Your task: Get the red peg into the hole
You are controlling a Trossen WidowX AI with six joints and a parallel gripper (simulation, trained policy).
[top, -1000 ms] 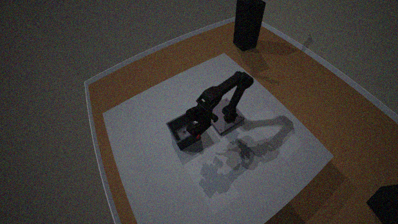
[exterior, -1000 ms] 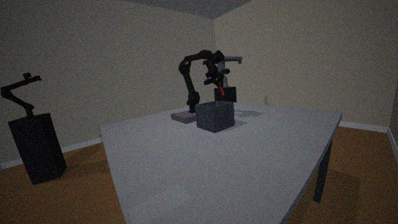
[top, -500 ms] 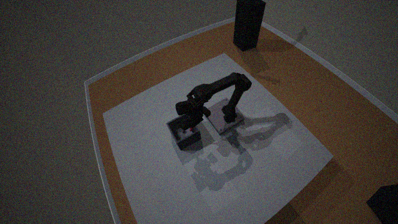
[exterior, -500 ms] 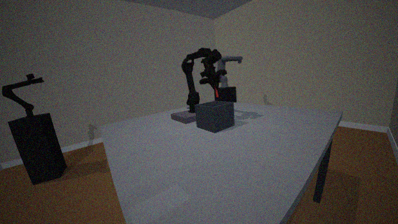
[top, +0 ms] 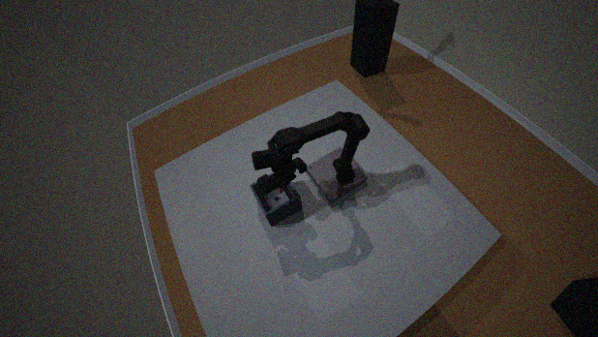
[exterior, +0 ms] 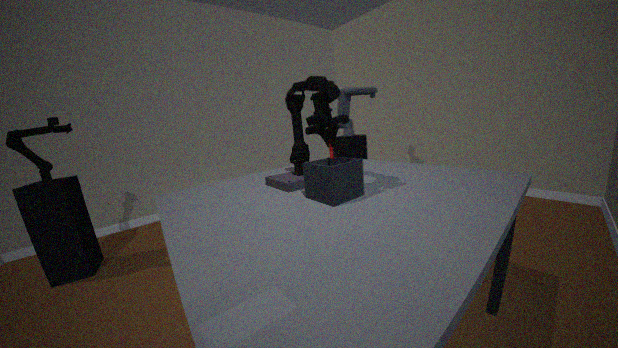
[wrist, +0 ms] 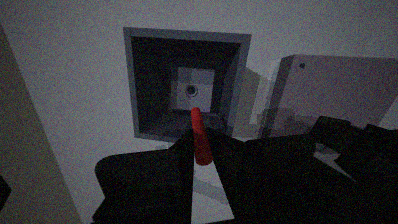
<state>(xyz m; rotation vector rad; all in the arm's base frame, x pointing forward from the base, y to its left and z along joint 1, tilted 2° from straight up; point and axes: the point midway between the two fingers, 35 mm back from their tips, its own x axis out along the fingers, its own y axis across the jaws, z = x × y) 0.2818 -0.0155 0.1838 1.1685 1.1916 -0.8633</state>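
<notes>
Right now my gripper tip is 3 cm short of the pale plate, 3 cm to the left of it and 14 cm above it. Also, from my gripper tip: red peg right at my gripper tip.
</notes>
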